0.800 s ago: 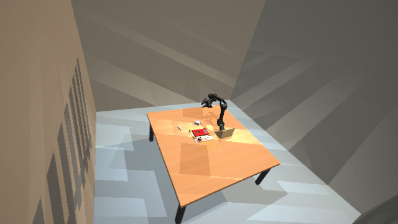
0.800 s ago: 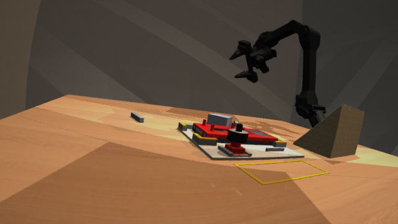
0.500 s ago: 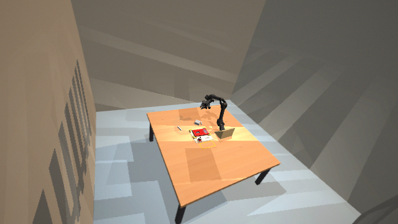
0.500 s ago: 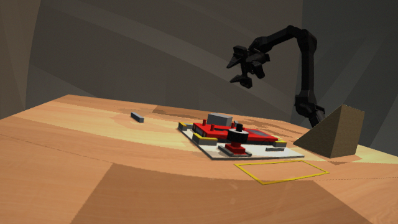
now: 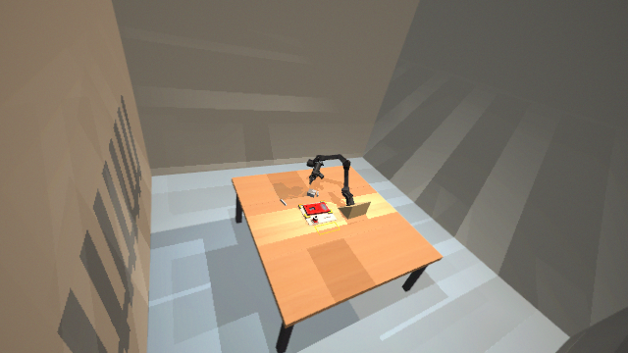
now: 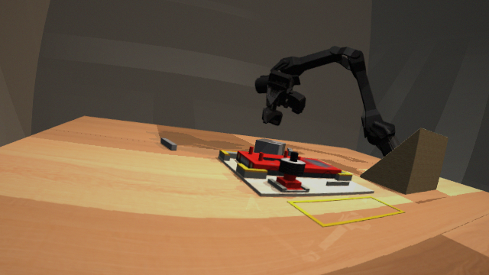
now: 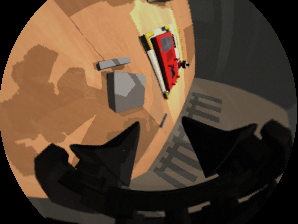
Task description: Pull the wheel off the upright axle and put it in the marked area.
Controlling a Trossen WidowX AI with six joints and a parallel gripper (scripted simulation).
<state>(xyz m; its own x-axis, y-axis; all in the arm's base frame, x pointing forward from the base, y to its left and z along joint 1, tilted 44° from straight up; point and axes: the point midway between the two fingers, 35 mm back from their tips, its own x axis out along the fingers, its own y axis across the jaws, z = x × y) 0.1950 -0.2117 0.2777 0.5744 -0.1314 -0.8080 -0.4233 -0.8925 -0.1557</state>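
Right now the wheel is 160 mm ahead of my gripper tip, 320 mm to the left of it and 70 mm below it. Also, from my gripper tip: upright axle: 160 mm ahead, 320 mm to the left, 70 mm below; grey box: 10 mm behind, 30 mm to the left, 90 mm below; small bar: 280 mm ahead, 30 mm to the left, 100 mm below.
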